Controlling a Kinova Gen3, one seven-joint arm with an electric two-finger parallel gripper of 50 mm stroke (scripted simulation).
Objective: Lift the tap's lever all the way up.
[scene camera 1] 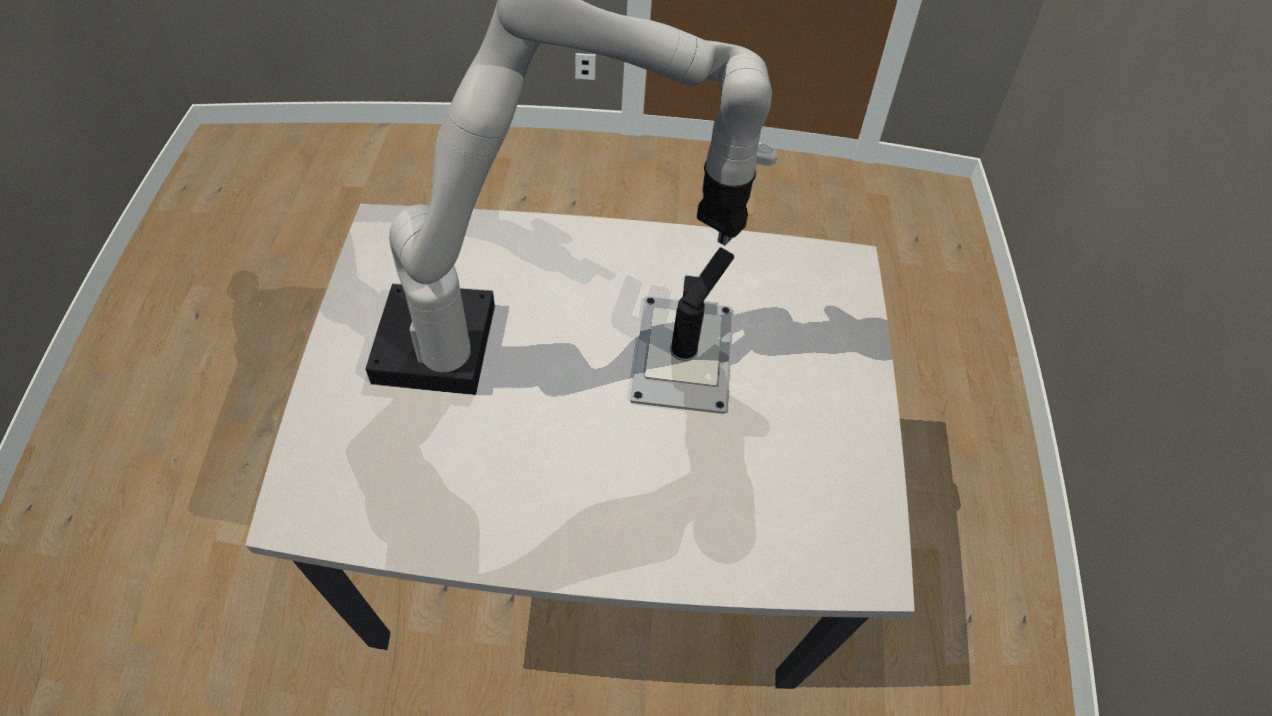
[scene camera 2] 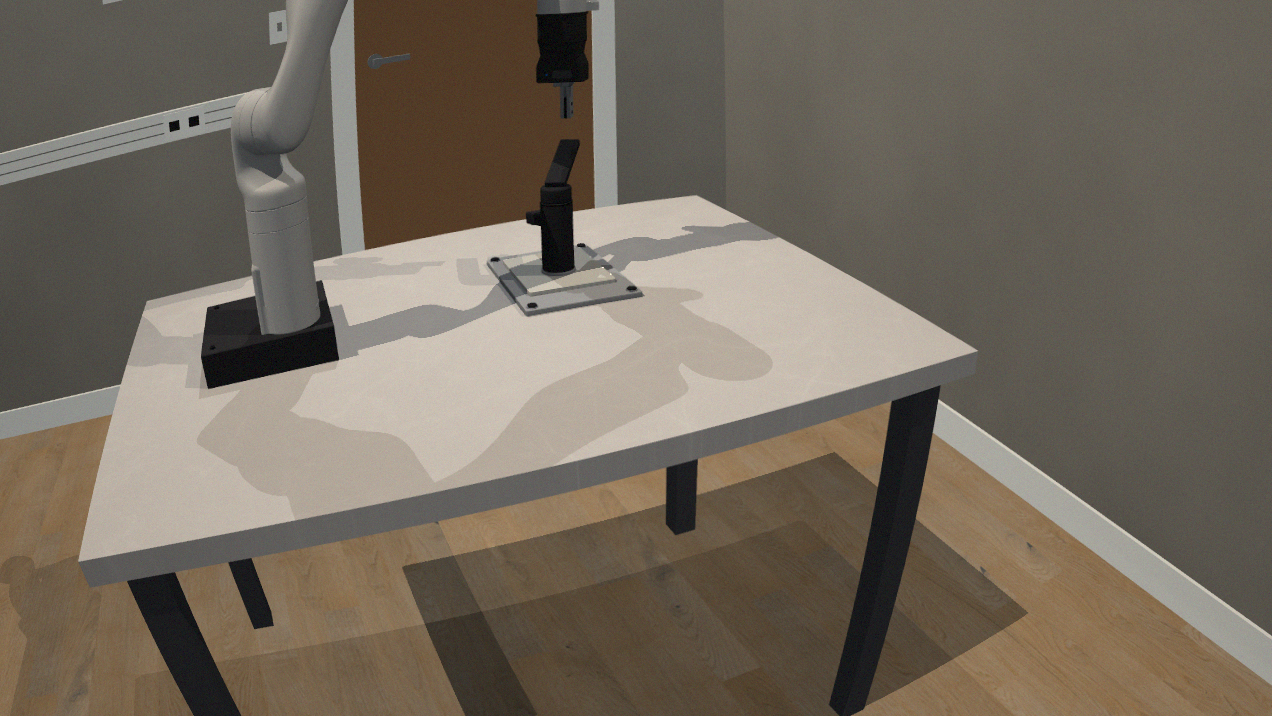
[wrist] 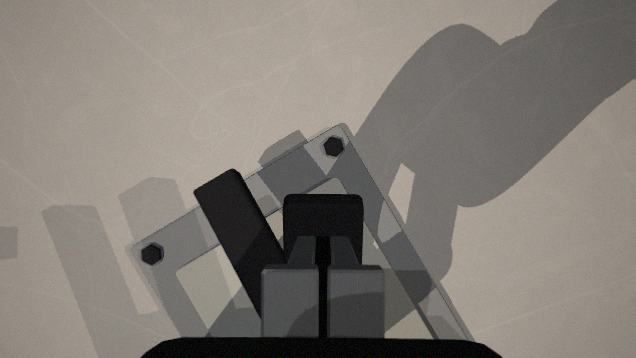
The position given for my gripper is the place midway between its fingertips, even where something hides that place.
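Observation:
From scene camera 1 I see a black lever (scene camera 1: 706,281), and my gripper (scene camera 1: 724,240) is there with it. Scene camera 2 gives me my gripper (scene camera 2: 566,117) and the lever (scene camera 2: 561,166). In the wrist view, too, I find the lever (wrist: 316,215) together with my gripper (wrist: 322,271).

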